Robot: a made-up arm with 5 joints. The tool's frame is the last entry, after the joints.
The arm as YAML. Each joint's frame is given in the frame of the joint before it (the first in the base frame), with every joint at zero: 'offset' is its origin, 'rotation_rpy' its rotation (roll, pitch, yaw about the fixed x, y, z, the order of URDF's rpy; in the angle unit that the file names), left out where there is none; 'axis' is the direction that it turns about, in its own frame. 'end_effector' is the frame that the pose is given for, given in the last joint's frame.
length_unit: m
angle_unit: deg
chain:
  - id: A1
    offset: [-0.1, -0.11, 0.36]
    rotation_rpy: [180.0, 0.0, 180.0]
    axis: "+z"
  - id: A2
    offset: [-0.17, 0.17, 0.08]
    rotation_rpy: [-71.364, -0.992, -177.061]
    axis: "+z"
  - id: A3
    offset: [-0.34, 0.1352, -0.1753]
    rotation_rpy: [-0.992, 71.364, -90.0]
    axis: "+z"
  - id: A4
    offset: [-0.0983, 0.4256, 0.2]
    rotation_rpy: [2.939, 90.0, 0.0]
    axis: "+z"
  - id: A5
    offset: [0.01, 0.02, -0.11]
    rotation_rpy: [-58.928, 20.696, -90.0]
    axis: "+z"
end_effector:
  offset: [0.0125, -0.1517, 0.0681]
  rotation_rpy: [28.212, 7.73, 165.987]
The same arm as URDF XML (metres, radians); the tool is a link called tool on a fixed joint. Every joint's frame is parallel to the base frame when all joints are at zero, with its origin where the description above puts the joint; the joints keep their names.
<robot name="arm">
  <joint name="A1" type="continuous">
    <parent link="base_link"/>
    <child link="link1"/>
    <origin xyz="-0.1000 -0.1100 0.3600"/>
    <axis xyz="0 0 -1"/>
  </joint>
  <joint name="A2" type="continuous">
    <parent link="link1"/>
    <child link="link2"/>
    <origin xyz="0.1700 0.1700 -0.0800"/>
    <axis xyz="-0.054102 -0.946036 -0.319512"/>
  </joint>
  <joint name="A3" type="continuous">
    <parent link="link2"/>
    <child link="link3"/>
    <origin xyz="-0.3300 0.1400 0.1900"/>
    <axis xyz="0 0 -1"/>
  </joint>
  <joint name="A4" type="continuous">
    <parent link="link3"/>
    <child link="link4"/>
    <origin xyz="0.4200 -0.1200 -0.2000"/>
    <axis xyz="0 1 0"/>
  </joint>
  <joint name="A5" type="continuous">
    <parent link="link4"/>
    <child link="link5"/>
    <origin xyz="0.0200 -0.1100 0.0100"/>
    <axis xyz="-0.182404 0.48281 0.856518"/>
  </joint>
  <joint name="tool_fixed" type="fixed">
    <parent link="link5"/>
    <child link="tool"/>
    <origin xyz="-0.0700 0.1500 -0.0200" rpy="-0.0321 -0.0086 0.0827"/>
  </joint>
  <link name="base_link"/>
  <link name="link1"/>
  <link name="link2"/>
  <link name="link3"/>
  <link name="link4"/>
  <link name="link5"/>
  <link name="tool"/>
</robot>

